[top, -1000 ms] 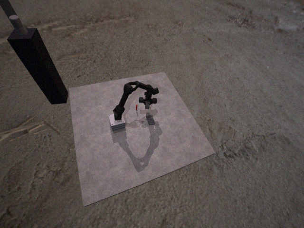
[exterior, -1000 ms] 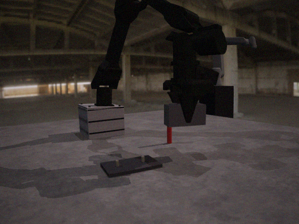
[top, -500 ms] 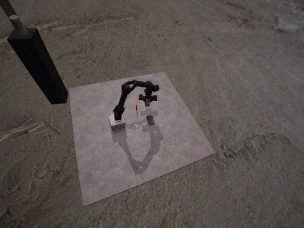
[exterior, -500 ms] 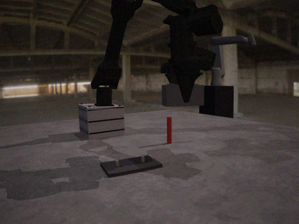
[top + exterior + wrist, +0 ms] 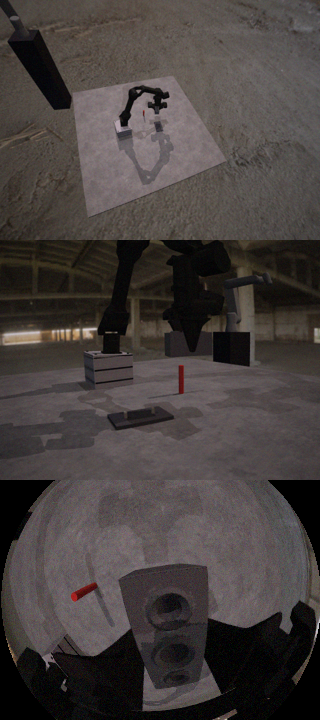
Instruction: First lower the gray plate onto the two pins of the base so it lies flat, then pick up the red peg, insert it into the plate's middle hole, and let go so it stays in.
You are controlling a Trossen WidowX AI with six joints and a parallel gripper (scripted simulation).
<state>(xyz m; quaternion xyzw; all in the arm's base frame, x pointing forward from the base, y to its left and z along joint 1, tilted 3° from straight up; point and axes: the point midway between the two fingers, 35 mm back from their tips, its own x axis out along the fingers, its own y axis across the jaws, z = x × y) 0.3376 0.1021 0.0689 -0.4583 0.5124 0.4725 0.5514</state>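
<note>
Right now my gripper tip is 1 cm short of the dark base, 12 cm to the left of it and 12 cm above it. Also, from my gripper tip: gray plate 3 cm above; red peg 12 cm behind, 5 cm to the left, 9 cm below.
</note>
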